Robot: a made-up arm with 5 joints.
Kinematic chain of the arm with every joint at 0, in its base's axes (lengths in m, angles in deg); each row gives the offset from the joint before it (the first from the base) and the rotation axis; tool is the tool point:
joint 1: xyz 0 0 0.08 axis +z
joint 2: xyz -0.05 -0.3 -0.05 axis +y
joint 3: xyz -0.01 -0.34 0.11 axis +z
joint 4: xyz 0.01 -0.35 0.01 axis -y
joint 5: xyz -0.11 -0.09 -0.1 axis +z
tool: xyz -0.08 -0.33 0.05
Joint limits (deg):
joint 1: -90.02..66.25
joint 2: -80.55..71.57
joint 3: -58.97..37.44
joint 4: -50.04..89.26
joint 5: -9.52..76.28
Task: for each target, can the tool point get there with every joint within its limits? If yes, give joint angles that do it. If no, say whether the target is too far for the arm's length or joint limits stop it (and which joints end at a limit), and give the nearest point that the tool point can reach.
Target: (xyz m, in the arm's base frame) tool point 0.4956 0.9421 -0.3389
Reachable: no: joint limits stop it (at a limit: joint 1, joint 3, joint 5) | nearest point 1.0902 0.0232 -0.1393 | short by 1.113 m
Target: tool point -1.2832 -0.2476 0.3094
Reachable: yes | joints -54.02 25.56 -39.87 18.86 12.40
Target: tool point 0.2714 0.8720 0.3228
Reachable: no: joint limits stop it (at a limit: joint 1, joint 3, joint 5) | nearest point -0.8231 0.7919 0.2941 | short by 1.098 m
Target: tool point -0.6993 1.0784 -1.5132
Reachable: no: too far | nearest point -0.8426 0.4927 -0.6340 | short by 1.066 m
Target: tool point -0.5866 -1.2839 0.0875
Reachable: yes | joints -13.54 -4.94 -12.63 -8.35 25.67
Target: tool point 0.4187 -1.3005 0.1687
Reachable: yes | joints 20.29 -33.05 -1.98 32.72 47.51
